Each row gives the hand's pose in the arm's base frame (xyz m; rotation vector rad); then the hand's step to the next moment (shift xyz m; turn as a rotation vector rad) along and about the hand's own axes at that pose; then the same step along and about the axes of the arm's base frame.
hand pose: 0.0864 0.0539 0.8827 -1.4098 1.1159 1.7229
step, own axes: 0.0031 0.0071 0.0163 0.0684 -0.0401 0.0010
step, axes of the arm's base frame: -0.0139 0.0115 -0.0005 0.0196 0.0159 -0.0752
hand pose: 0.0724 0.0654 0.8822 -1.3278 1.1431 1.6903
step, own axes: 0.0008 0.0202 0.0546 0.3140 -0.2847 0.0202
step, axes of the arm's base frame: -0.0381 0.0432 0.0085 0.1751 0.1248 -0.3658
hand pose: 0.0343 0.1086 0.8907 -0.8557 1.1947 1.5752
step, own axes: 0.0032 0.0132 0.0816 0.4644 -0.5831 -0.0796
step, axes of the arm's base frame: -0.0125 0.0783 0.0237 0.4119 0.0914 -0.6197
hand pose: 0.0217 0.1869 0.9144 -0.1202 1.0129 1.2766
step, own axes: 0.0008 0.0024 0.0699 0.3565 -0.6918 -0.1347
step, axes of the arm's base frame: 0.0369 0.0425 0.0415 0.4773 -0.0575 -0.6266
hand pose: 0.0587 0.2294 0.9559 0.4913 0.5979 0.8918
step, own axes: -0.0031 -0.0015 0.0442 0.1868 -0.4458 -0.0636
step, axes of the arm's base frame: 0.0287 -0.0099 0.0323 0.3021 -0.0761 -0.3750
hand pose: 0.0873 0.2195 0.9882 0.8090 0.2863 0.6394
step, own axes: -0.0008 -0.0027 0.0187 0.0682 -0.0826 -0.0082
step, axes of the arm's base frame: 0.0093 -0.0127 0.0104 0.0838 0.0050 -0.0671
